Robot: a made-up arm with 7 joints. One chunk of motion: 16 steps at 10 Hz.
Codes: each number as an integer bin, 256 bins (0 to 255) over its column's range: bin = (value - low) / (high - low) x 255, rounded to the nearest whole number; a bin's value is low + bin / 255 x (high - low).
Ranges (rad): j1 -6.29..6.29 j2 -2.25..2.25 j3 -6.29..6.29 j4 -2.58..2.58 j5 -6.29..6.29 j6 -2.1..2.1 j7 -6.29..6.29
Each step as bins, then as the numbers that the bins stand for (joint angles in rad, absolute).
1 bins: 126 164 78 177 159 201 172
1 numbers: -0.0740 0.6441 -2.4420 1.0016 1.5540 1.2106 2.1953
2 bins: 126 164 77 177 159 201 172
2 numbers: -0.0740 0.6441 -2.4913 1.0016 1.5540 1.2106 2.1953
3 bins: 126 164 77 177 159 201 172
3 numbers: -0.0740 0.6441 -2.4913 1.0016 1.5540 1.2106 2.1953
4 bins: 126 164 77 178 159 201 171
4 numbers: -0.0740 0.6441 -2.4913 1.0219 1.5540 1.2106 2.1460
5 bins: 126 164 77 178 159 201 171
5 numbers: -0.0740 0.6441 -2.4913 1.0219 1.5540 1.2106 2.1460
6 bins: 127 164 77 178 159 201 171
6 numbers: -0.0247 0.6441 -2.4913 1.0219 1.5540 1.2106 2.1460
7 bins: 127 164 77 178 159 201 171
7 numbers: -0.0247 0.6441 -2.4913 1.0219 1.5540 1.2106 2.1460
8 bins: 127 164 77 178 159 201 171
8 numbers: -0.0247 0.6441 -2.4913 1.0219 1.5540 1.2106 2.1460
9 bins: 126 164 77 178 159 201 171
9 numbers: -0.0740 0.6441 -2.4913 1.0219 1.5540 1.2106 2.1460
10 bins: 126 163 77 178 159 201 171
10 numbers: -0.0740 0.6265 -2.4913 1.0219 1.5540 1.2106 2.1460
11 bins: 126 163 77 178 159 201 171
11 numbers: -0.0740 0.6265 -2.4913 1.0219 1.5540 1.2106 2.1460
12 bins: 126 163 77 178 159 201 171
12 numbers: -0.0740 0.6265 -2.4913 1.0219 1.5540 1.2106 2.1460
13 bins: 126 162 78 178 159 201 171
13 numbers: -0.0740 0.6088 -2.4420 1.0219 1.5540 1.2106 2.1460
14 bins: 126 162 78 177 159 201 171
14 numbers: -0.0740 0.6088 -2.4420 1.0016 1.5540 1.2106 2.1460
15 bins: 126 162 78 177 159 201 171
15 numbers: -0.0740 0.6088 -2.4420 1.0016 1.5540 1.2106 2.1460
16 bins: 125 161 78 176 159 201 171
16 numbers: -0.1233 0.5912 -2.4420 0.9814 1.5540 1.2106 2.1460
